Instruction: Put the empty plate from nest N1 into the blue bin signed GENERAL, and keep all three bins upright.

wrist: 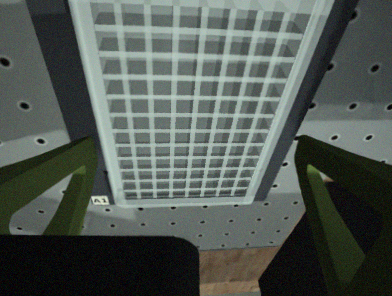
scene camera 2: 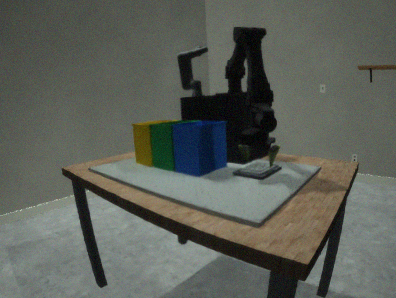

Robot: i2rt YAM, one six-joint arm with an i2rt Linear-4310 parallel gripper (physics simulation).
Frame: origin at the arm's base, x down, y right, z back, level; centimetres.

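Seen in the pictures: gripper, between the fingertips: (wrist: 195,147) (scene camera 2: 259,164); arm's base, origin of its link: (scene camera 2: 235,94).
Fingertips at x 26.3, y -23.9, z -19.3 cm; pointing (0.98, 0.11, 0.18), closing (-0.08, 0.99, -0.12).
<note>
Pixels of each thing's top centre, then the offset from my fingertips to it. "*": a spot on its surface instead. Level surfaces: height alone.
- pale plate, centre of its top: (wrist: 193,131) (scene camera 2: 258,165) dx +0.1, dy -0.2, dz -0.9 cm
- dark nest, a spot on its surface: (wrist: 55,75) * dx +1.5, dy -6.0, dz -2.5 cm
- blue bin, centre of its top: (scene camera 2: 199,122) dx -15.3, dy +20.6, dz -9.1 cm
- green bin, centre of its top: (scene camera 2: 175,122) dx -15.3, dy +33.7, dz -9.9 cm
- yellow bin, centre of its top: (scene camera 2: 155,122) dx -15.3, dy +46.8, dz -10.7 cm
- grey perforated board, height of its surface: dx +2.7 cm
- wooden table, height of its surface: dx +4.0 cm
The pale plate (scene camera 2: 259,167) (wrist: 187,102), with a grid of open square wells, lies in a dark nest (scene camera 2: 244,174) (wrist: 55,75) to the right of the bins. A small A1 label shows by its corner in the wrist view. My gripper (scene camera 2: 258,161) (wrist: 195,147) is open, its green fingers spread wide at the two long sides of the plate, with no plate held. The blue bin (scene camera 2: 186,150) stands upright on the board, beside the green bin (scene camera 2: 161,147) and the yellow bin (scene camera 2: 142,145), which are upright too. No sign can be read on the bins.
The grey perforated board (scene camera 2: 225,200) (wrist: 225,227) lies on the wooden table (scene camera 2: 300,240) (wrist: 230,262). A large black box (scene camera 2: 207,107) stands behind the bins, with a bent dark arm-like part (scene camera 2: 186,72) above it.
</note>
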